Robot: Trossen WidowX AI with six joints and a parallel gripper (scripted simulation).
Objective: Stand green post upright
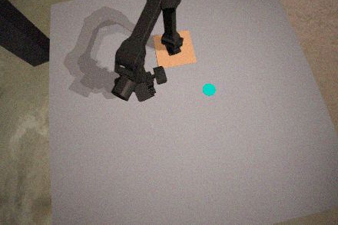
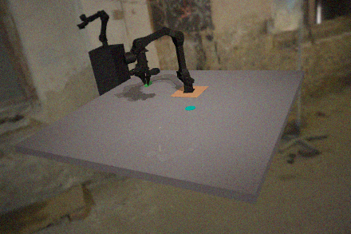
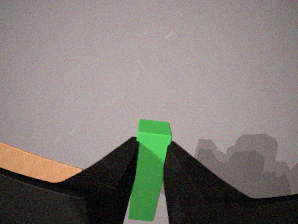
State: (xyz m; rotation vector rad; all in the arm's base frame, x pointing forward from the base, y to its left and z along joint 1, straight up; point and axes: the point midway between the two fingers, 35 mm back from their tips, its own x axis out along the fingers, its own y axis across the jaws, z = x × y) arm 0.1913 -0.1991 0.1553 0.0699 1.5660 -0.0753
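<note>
My gripper tip is 7 cm short of the cyan circle, 28 cm to the right of it and 12 cm above it. From my gripper tip the other things lie so: green post (2 cm behind).
</note>
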